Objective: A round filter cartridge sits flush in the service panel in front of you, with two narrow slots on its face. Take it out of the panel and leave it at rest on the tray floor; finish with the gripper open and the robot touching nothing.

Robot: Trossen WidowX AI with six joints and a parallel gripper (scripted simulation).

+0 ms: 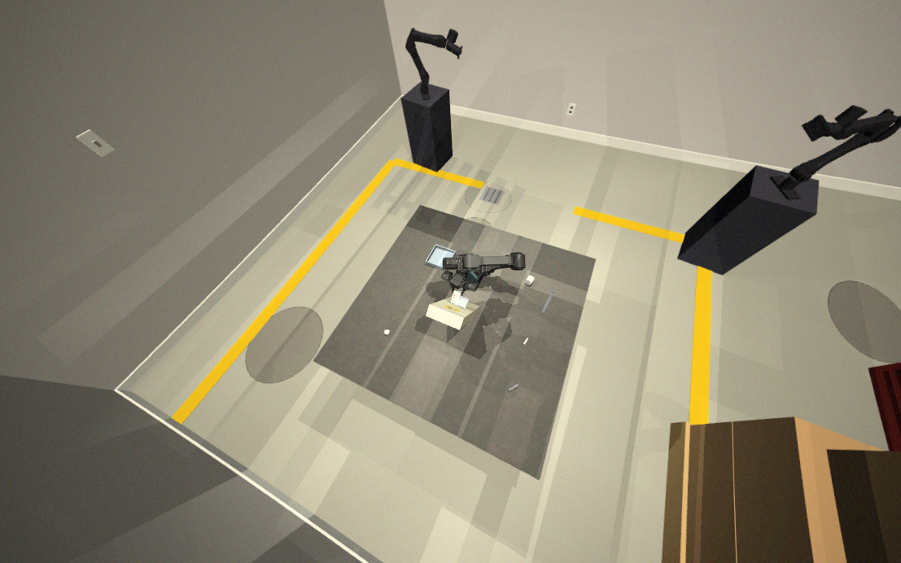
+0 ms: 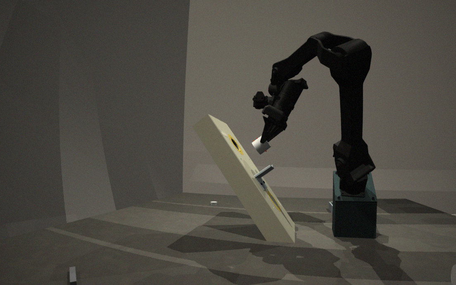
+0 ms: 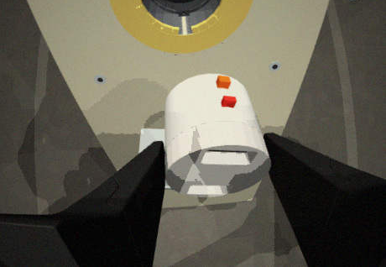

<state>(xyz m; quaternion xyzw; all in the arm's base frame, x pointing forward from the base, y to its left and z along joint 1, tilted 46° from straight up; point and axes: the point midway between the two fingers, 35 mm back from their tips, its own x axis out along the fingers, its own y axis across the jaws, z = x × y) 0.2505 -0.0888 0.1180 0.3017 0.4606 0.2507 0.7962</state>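
The tray is 310 mm to the right of my gripper tip, 290 mm behind it and 250 mm below it. The rest, counted from my gripper tip: cream service panel (90 mm below, 50 mm ahead, 20 mm to the left); then round filter cartridge (right at my gripper tip).
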